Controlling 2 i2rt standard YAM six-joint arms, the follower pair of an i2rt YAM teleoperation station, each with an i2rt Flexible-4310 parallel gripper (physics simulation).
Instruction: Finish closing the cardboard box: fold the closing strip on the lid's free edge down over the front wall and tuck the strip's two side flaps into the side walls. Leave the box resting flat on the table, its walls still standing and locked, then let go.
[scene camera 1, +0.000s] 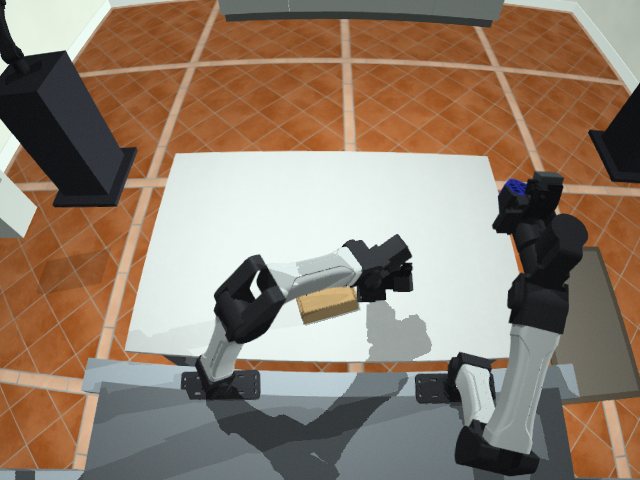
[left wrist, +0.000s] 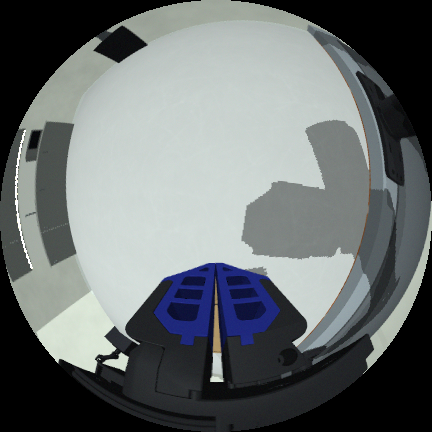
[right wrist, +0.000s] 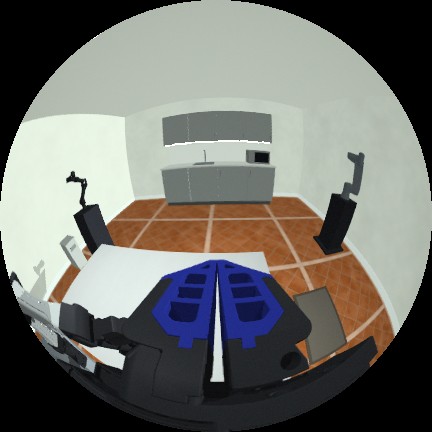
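Note:
The cardboard box (scene camera 1: 329, 304) sits flat on the white table (scene camera 1: 248, 196), below and partly hidden by the left forearm in scene camera 1. Its visible top looks flat and its near wall stands. The closing strip and side flaps cannot be made out. In the left wrist view a thin sliver of the cardboard box (left wrist: 216, 327) shows through the gap between the finger bodies. My left gripper (scene camera 1: 373, 290) (left wrist: 215, 268) is shut and empty, above the table just right of the box. My right gripper (scene camera 1: 515, 187) (right wrist: 216, 265) is shut and empty, raised beyond the table's right edge, far from the box.
The left forearm (scene camera 1: 323, 273) stretches over the box's far side. The right arm (scene camera 1: 535, 304) stands along the table's right edge. A brown panel (scene camera 1: 594, 330) (right wrist: 322, 325) lies on the floor at the right. Black pedestals (scene camera 1: 72, 129) (right wrist: 338, 220) stand beyond the table.

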